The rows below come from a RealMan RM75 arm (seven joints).
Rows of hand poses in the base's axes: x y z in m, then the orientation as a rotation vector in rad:
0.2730, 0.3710, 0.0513, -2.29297, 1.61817, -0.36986
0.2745, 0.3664, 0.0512, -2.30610, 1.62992, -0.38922
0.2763, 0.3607, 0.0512, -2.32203, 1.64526, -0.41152
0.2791, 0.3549, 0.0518, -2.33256, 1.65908, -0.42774
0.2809, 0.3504, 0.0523, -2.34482, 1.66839, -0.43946
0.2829, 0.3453, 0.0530, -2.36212, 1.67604, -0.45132
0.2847, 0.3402, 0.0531, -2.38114, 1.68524, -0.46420
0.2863, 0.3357, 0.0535, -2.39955, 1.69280, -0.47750
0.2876, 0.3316, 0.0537, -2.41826, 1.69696, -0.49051
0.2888, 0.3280, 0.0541, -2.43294, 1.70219, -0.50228
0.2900, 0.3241, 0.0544, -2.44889, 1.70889, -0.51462
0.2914, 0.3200, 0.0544, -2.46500, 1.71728, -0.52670
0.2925, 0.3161, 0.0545, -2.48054, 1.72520, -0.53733
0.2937, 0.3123, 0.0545, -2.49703, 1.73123, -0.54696
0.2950, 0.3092, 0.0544, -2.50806, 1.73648, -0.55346
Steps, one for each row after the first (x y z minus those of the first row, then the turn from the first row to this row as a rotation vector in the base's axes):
0.0015, -0.0046, -0.0001, -0.02236, 0.00185, -0.00579
0.0033, -0.0103, -0.0001, -0.04926, 0.00532, -0.01330
0.0061, -0.0161, 0.0005, -0.06896, 0.00851, -0.02068
0.0079, -0.0206, 0.0010, -0.08616, 0.01298, -0.02420
0.0099, -0.0257, 0.0017, -0.10633, 0.01933, -0.02525
0.0117, -0.0308, 0.0018, -0.12866, 0.02681, -0.02688
0.0133, -0.0353, 0.0022, -0.15022, 0.03320, -0.02777
0.0146, -0.0394, 0.0024, -0.17074, 0.03861, -0.02654
0.0158, -0.0430, 0.0028, -0.18822, 0.04301, -0.02696
0.0170, -0.0469, 0.0031, -0.20731, 0.04849, -0.02800
0.0184, -0.0510, 0.0031, -0.22689, 0.05491, -0.02998
0.0195, -0.0549, 0.0032, -0.24519, 0.06155, -0.03167
0.0207, -0.0587, 0.0032, -0.26303, 0.06840, -0.03189
0.0220, -0.0618, 0.0031, -0.27537, 0.07348, -0.03277

